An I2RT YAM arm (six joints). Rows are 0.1 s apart.
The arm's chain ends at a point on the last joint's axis. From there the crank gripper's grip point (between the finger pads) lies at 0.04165 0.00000 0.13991 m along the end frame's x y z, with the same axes.
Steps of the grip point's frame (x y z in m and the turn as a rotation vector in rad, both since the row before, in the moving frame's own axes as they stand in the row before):
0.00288, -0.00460, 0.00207, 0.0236, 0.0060, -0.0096
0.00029, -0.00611, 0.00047, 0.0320, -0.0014, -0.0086
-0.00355, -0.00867, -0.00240, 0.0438, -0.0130, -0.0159
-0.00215, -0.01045, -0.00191, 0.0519, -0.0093, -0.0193
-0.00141, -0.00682, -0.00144, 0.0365, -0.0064, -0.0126
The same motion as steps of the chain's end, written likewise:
0.00206, -0.00090, 0.00237, 0.0236, 0.0060, -0.0096
0.00051, -0.00128, 0.00049, 0.0320, -0.0014, -0.0086
-0.00167, -0.00188, -0.00278, 0.0438, -0.0130, -0.0159
-0.00077, -0.00239, -0.00208, 0.0519, -0.0093, -0.0193
-0.00048, -0.00119, -0.00160, 0.0365, -0.0064, -0.0126

